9 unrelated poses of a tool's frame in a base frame.
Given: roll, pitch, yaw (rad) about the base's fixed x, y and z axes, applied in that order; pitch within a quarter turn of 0, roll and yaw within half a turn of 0; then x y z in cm.
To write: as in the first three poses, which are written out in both.
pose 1, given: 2.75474 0.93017 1.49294 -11.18 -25.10 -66.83
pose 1, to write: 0.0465 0.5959 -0.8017 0.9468 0.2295 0.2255 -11.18 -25.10 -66.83
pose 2, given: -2.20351 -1.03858 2.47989 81.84 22.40 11.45
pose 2, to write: -0.4003 0.3118 0.8617 -0.1849 0.8935 -0.4092 81.84 22.40 11.45
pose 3, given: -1.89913 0.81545 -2.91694 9.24 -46.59 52.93
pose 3, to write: -0.6683 -0.1527 -0.7280 0.6000 0.4679 -0.6489 9.24 -46.59 52.93
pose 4, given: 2.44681 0.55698 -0.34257 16.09 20.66 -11.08
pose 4, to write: 0.7995 -0.2851 -0.5286 0.0607 -0.8372 0.5435 16.09 20.66 -11.08
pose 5, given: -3.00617 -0.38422 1.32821 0.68 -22.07 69.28
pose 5, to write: 0.2227 0.8999 0.3748 0.9740 -0.1889 -0.1252 0.68 -22.07 69.28
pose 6, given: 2.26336 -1.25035 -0.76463 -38.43 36.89 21.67
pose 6, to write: 0.2273 -0.2181 0.9491 -0.9691 0.0449 0.2424 -38.43 36.89 21.67
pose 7, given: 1.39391 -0.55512 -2.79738 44.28 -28.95 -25.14
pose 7, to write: -0.8000 -0.2868 0.5270 0.5478 0.0094 0.8366 44.28 -28.95 -25.14
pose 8, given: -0.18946 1.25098 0.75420 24.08 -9.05 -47.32
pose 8, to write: 0.2291 0.2153 -0.9493 -0.8028 0.5934 -0.0592 24.08 -9.05 -47.32
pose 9, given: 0.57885 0.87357 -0.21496 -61.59 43.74 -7.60
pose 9, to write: 0.6273 -0.1370 -0.7666 0.5883 0.7284 0.3513 -61.59 43.74 -7.60
